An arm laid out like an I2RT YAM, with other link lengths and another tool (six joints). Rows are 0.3 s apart.
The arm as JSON. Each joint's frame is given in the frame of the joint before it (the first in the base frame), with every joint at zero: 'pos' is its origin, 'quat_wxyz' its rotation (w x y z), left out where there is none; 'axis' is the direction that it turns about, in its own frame. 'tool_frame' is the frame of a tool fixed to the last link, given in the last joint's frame.
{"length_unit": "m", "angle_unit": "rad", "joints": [
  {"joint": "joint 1", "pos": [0.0, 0.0, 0.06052], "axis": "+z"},
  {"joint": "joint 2", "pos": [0.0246, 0.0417, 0.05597], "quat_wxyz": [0.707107, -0.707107, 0.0, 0.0], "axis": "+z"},
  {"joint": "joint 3", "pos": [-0.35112, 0.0, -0.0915], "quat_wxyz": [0.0, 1.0, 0.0, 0.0], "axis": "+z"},
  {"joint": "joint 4", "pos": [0.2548, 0.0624, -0.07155], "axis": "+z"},
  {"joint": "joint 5", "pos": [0.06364, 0.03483, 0.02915], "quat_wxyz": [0.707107, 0.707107, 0.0, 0.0], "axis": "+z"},
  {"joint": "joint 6", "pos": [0.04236, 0.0, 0.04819], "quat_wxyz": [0.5, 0.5, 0.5, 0.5], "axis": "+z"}
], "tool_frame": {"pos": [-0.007, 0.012, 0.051], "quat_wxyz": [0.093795, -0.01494, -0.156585, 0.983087]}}
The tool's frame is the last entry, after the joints.
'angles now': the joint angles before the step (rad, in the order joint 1, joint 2, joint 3, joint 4, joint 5, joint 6). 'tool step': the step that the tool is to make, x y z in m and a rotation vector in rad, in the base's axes. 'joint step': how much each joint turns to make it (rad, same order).
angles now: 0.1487 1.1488 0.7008 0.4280 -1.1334 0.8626
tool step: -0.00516 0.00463 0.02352 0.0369 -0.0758 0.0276
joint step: 0.0232 -0.0186 0.0330 0.0817 -0.0033 0.0581
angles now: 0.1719 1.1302 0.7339 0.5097 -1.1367 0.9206
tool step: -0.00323 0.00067 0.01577 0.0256 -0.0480 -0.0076
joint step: 0.0075 -0.0168 0.0220 0.0431 0.0175 0.0334
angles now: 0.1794 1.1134 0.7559 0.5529 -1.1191 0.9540
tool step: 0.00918 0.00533 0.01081 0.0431 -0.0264 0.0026
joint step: 0.0184 0.0354 0.0153 0.1190 0.0244 0.0725
